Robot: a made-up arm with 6 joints. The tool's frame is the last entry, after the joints.
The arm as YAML. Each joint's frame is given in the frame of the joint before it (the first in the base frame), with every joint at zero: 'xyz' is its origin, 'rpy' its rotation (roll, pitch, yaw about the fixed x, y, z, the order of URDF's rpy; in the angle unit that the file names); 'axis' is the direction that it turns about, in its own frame. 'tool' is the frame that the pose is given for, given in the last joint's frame.
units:
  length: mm
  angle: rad
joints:
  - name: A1
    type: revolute
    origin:
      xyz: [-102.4, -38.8, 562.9]
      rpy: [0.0, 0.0, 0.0]
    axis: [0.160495, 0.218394, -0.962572]
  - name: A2
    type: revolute
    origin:
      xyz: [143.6, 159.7, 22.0]
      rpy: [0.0, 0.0, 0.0]
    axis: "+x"
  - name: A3
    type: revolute
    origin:
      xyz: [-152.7, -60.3, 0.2]
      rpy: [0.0, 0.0, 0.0]
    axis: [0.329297, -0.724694, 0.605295]
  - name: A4
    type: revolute
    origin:
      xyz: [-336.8, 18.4, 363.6]
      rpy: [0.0, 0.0, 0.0]
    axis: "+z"
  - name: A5
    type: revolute
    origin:
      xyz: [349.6, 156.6, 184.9]
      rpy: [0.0, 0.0, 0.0]
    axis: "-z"
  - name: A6
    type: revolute
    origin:
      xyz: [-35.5, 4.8, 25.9]
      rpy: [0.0, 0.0, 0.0]
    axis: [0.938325, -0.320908, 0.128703]
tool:
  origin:
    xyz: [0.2, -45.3, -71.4]
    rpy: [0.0, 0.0, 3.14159]
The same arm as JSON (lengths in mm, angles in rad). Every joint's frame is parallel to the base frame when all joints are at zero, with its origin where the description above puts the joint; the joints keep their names.
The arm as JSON. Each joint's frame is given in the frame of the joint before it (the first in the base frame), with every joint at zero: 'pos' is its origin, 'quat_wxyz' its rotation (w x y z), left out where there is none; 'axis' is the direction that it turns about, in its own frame. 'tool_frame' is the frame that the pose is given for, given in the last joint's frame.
{"length_unit": "mm", "angle_unit": "rad", "joints": [
  {"joint": "A1", "pos": [-102.4, -38.8, 562.9], "axis": [0.160495, 0.218394, -0.962572]},
  {"joint": "A2", "pos": [143.6, 159.7, 22.0], "axis": "+x"},
  {"joint": "A3", "pos": [-152.7, -60.3, 0.2], "axis": [0.329297, -0.724694, 0.605295]},
  {"joint": "A4", "pos": [-336.8, 18.4, 363.6], "axis": "+z"},
  {"joint": "A5", "pos": [349.6, 156.6, 184.9], "axis": "-z"},
  {"joint": "A6", "pos": [-35.5, 4.8, 25.9], "axis": [0.938325, -0.320908, 0.128703]}
], "tool_frame": {"pos": [0.2, -45.3, -71.4], "quat_wxyz": [0.000001, 0.0, 0.0, 1.000004]}}

